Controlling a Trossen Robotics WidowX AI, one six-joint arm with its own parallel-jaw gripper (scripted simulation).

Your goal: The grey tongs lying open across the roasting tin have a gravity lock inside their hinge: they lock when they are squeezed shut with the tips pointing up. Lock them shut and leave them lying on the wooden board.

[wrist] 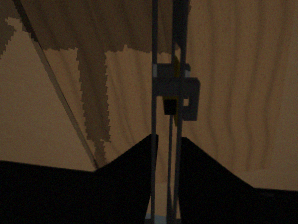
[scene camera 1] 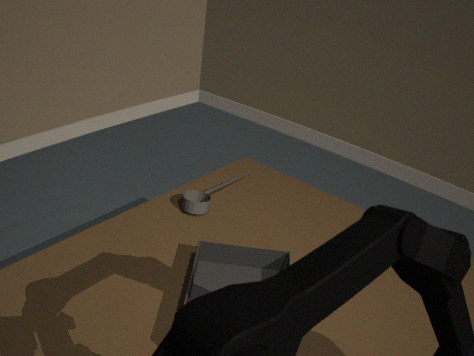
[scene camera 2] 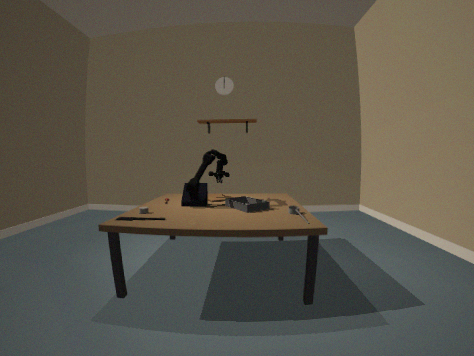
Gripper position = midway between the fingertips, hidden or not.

I see my gripper [wrist: 167, 144] and a grey roasting tin [scene camera 1: 216, 265].
